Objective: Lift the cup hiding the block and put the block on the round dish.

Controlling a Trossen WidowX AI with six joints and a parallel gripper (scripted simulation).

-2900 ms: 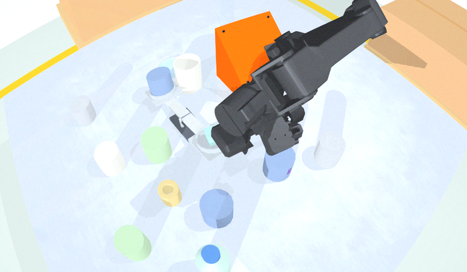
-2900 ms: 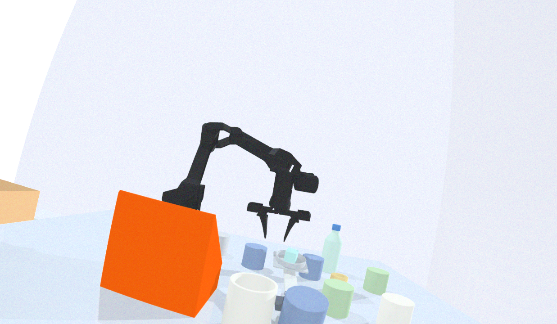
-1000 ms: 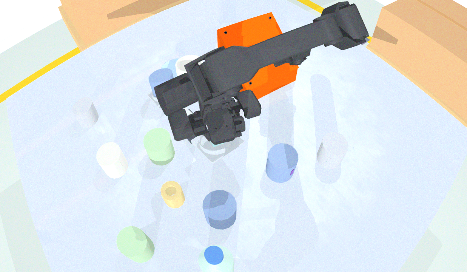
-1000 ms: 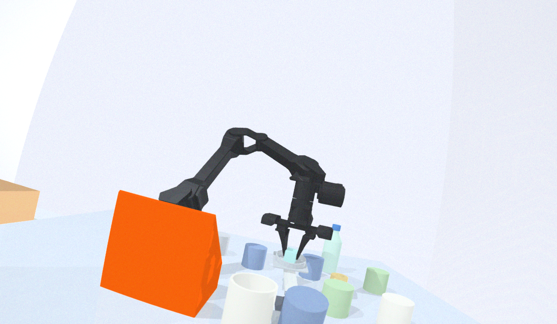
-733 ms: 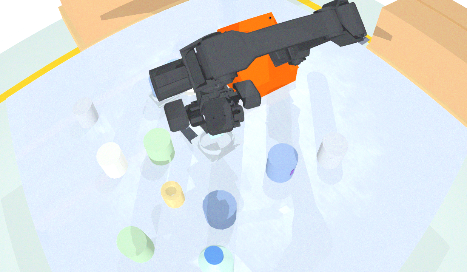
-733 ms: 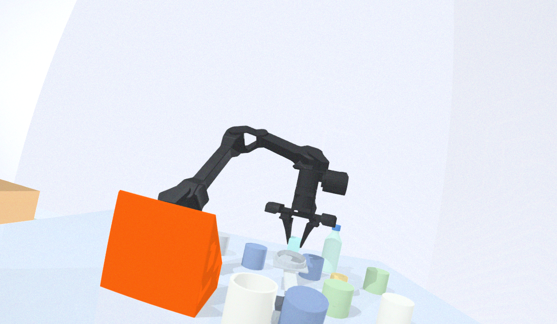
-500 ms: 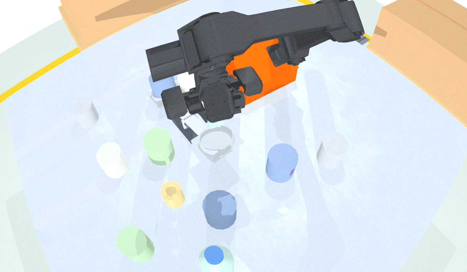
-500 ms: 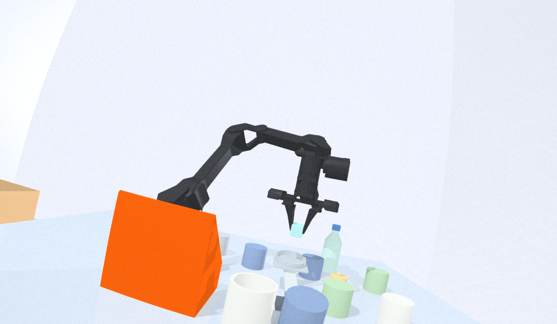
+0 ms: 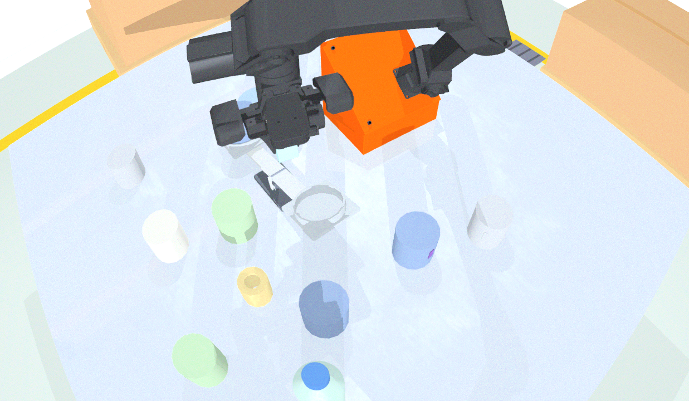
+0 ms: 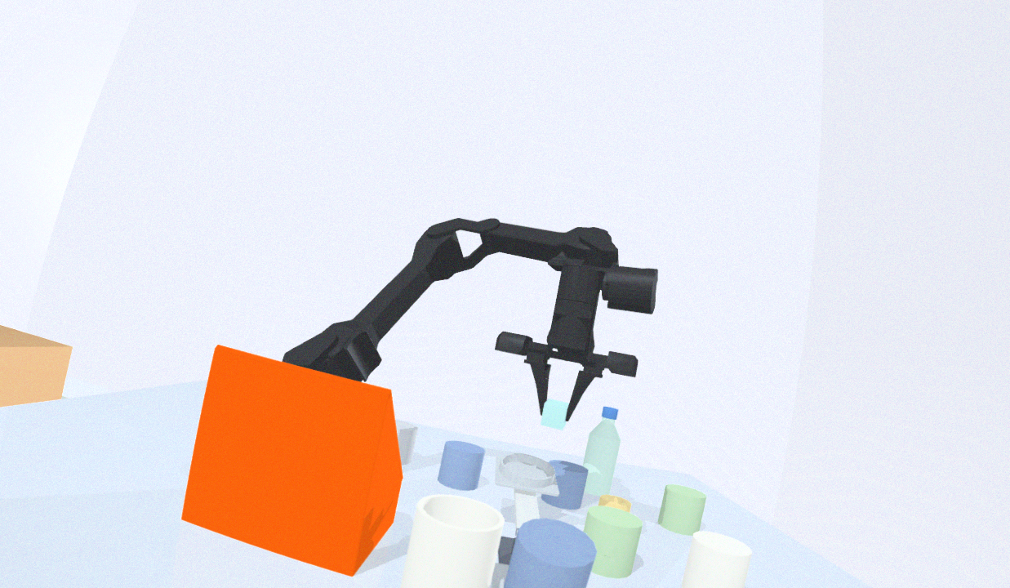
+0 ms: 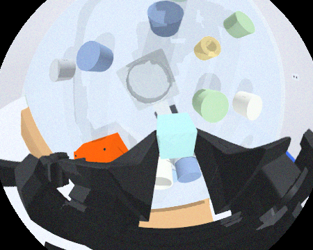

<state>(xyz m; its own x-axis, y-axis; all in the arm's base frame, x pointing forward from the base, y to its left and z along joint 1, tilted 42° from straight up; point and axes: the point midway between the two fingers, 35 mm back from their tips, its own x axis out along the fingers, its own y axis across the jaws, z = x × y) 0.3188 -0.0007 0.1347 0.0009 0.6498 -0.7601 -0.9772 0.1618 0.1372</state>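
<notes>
My gripper tip is now 80 mm past the white round vessel, 200 mm to the left of it and 130 mm above it. Also, from my gripper tip: pale teal block: 10 mm above; then yellow ring: 130 mm ahead, 100 mm to the left, 140 mm below; then balance: 10 mm behind, 70 mm to the right, 130 mm below.
</notes>
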